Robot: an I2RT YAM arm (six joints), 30 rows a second.
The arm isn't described. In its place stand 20 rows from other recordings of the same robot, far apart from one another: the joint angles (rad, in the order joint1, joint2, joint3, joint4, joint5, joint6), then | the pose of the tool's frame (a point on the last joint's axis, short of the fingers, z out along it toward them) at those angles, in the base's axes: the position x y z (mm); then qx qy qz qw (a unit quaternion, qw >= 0).
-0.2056 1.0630 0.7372 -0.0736 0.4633 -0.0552 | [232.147 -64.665 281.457 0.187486 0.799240 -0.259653 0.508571]
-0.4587 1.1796 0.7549 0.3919 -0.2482 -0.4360 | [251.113 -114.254 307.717 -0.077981 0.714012 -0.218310 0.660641]
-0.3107 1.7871 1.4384 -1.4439 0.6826 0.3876 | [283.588 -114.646 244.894 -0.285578 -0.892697 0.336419 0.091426]
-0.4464 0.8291 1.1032 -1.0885 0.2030 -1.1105 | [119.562 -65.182 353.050 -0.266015 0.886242 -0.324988 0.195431]
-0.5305 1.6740 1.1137 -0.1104 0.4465 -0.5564 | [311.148 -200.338 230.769 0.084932 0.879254 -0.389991 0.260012]
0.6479 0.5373 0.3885 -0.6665 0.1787 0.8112 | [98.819 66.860 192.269 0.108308 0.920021 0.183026 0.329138]
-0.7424 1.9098 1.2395 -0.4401 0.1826 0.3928 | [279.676 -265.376 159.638 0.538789 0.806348 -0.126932 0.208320]
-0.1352 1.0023 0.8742 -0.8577 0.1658 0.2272 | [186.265 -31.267 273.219 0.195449 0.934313 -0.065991 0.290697]
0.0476 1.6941 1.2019 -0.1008 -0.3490 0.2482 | [384.832 30.520 252.546 0.005930 0.873238 0.219761 0.434884]
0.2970 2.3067 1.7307 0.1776 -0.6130 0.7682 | [501.186 174.809 186.055 0.023092 0.811247 0.484345 0.326734]
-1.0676 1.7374 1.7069 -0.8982 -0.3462 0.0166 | [191.354 -322.575 340.266 0.435699 0.828752 -0.014550 0.350891]
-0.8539 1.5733 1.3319 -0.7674 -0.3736 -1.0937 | [226.617 -240.229 286.526 -0.164054 0.931127 -0.125050 0.300751]
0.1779 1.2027 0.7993 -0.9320 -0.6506 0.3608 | [190.818 56.217 219.322 0.048563 0.940494 0.335547 0.022799]
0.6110 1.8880 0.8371 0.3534 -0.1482 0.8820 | [291.715 210.738 111.365 0.091054 0.899634 0.335641 0.264033]
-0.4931 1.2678 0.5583 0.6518 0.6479 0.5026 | [226.261 -145.978 245.486 0.521179 0.501361 -0.228387 0.651804]
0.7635 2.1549 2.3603 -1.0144 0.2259 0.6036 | [343.764 317.992 363.789 -0.031902 0.922816 0.152160 0.352478]
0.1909 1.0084 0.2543 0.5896 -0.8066 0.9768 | [187.747 62.460 196.687 0.034228 0.745309 0.577625 0.331199]
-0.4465 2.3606 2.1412 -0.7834 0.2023 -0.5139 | [464.354 -230.238 212.814 -0.003901 0.955447 -0.214747 0.202458]
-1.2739 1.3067 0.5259 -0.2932 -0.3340 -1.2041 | [75.127 -205.671 143.906 -0.007490 0.956666 -0.176724 0.231305]
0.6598 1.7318 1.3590 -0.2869 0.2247 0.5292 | [319.518 237.839 274.108 -0.009010 0.893675 0.161456 0.418564]
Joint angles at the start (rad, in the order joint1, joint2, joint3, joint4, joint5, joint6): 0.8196 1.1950 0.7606 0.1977 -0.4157 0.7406
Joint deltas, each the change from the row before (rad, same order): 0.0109 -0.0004 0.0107 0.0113 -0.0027 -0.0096; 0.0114 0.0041 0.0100 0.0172 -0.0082 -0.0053; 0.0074 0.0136 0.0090 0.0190 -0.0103 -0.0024; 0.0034 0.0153 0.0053 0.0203 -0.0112 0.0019; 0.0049 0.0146 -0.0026 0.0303 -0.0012 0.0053; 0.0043 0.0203 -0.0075 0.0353 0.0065 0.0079; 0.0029 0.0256 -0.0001 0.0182 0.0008 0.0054; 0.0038 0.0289 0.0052 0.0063 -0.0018 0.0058; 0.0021 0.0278 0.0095 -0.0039 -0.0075 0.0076
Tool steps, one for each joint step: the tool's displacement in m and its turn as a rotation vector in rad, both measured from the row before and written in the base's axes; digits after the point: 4 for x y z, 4 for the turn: -0.0017 0.0027 0.0050 0.0139 -0.0237 0.0155; -0.0015 0.0034 0.0043 0.0167 -0.0192 0.0204; 0.0003 0.0040 0.0017 0.0114 -0.0104 0.0179; 0.0012 0.0033 0.0000 0.0095 -0.0035 0.0141; 0.0008 0.0031 -0.0016 0.0114 -0.0034 0.0053; 0.0016 0.0035 -0.0044 0.0071 0.0019 -0.0032; 0.0024 0.0041 -0.0051 -0.0044 0.0100 0.0014; 0.0026 0.0049 -0.0056 -0.0116 0.0170 0.0047; 0.0027 0.0045 -0.0050 -0.0143 0.0226 0.0082
